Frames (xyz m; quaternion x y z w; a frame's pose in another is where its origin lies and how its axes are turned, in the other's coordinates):
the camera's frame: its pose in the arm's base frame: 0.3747 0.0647 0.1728 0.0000 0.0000 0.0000 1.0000
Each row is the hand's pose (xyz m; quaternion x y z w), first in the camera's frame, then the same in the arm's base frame.
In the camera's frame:
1: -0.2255 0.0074 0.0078 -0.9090 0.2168 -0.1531 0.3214
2: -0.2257 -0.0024 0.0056 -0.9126 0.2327 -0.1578 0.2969
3: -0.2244 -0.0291 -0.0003 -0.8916 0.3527 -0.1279 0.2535
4: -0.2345 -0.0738 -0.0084 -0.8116 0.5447 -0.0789 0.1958
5: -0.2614 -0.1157 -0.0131 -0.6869 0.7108 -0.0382 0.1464
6: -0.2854 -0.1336 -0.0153 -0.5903 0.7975 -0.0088 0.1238
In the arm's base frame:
1: 0.1492 0.0721 0.1806 -0.9090 0.2168 -0.1531 0.3214
2: 0.1490 0.0623 0.1784 -0.9126 0.2327 -0.1578 0.2969
3: 0.1503 0.0356 0.1725 -0.8916 0.3527 -0.1279 0.2535
4: 0.1402 -0.0091 0.1644 -0.8116 0.5447 -0.0789 0.1958
5: 0.1133 -0.0510 0.1597 -0.6869 0.7108 -0.0382 0.1464
6: 0.0893 -0.0689 0.1575 -0.5903 0.7976 -0.0088 0.1238

